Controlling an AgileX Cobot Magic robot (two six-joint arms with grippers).
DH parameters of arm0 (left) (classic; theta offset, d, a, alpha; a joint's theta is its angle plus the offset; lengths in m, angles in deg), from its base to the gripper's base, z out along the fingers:
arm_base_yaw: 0 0.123 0 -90
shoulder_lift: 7.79 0 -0.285 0
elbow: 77.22 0 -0.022 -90
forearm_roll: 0 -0.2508 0 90
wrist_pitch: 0 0 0.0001 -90
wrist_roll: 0 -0.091 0 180
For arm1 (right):
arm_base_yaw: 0 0.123 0 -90
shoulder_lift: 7.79 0 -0.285 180
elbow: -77.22 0 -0.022 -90
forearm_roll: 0 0.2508 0 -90
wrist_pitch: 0 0 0.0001 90
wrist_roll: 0 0.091 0 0
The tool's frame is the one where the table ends.
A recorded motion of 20 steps. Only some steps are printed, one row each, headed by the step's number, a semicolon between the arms.
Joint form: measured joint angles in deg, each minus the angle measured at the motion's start. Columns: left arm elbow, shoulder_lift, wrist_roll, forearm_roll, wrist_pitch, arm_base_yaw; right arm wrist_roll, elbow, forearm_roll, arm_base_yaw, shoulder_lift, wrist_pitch.
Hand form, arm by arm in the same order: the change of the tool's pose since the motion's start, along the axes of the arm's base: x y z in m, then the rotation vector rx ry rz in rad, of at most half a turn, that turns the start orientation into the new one. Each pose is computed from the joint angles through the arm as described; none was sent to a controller.
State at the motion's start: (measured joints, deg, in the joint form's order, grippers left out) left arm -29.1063 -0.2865 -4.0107 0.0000 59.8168 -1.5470; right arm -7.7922 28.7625 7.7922 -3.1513 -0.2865 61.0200
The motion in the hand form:
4: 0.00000 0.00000 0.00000 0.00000 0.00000 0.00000; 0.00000 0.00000 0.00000 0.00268 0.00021 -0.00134
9: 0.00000 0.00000 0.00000 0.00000 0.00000 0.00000; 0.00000 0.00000 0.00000 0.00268 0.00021 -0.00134
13: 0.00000 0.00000 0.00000 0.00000 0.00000 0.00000; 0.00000 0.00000 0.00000 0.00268 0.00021 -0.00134
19: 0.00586 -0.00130 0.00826 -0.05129 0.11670 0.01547; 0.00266 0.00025 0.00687 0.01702 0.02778 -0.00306
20: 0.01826 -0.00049 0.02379 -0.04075 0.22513 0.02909; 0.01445 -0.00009 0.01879 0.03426 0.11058 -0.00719
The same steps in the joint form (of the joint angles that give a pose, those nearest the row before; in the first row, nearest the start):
4: 0.00 0.00 0.00 0.00 0.00 0.00; 0.17 0.00 0.00 0.00 0.00 0.00
9: 0.00 0.00 0.00 0.00 0.00 0.00; 0.17 0.00 0.00 0.00 0.00 0.00
13: 0.00 0.00 0.00 0.00 0.00 0.00; 0.17 0.00 0.00 0.00 0.00 0.00
19: -2.87 5.21 2.81 0.80 4.24 0.00; 0.86 1.60 0.23 0.00 2.35 0.80
20: -7.05 12.49 3.15 0.00 7.39 0.00; 1.72 4.47 0.35 0.00 8.54 2.18

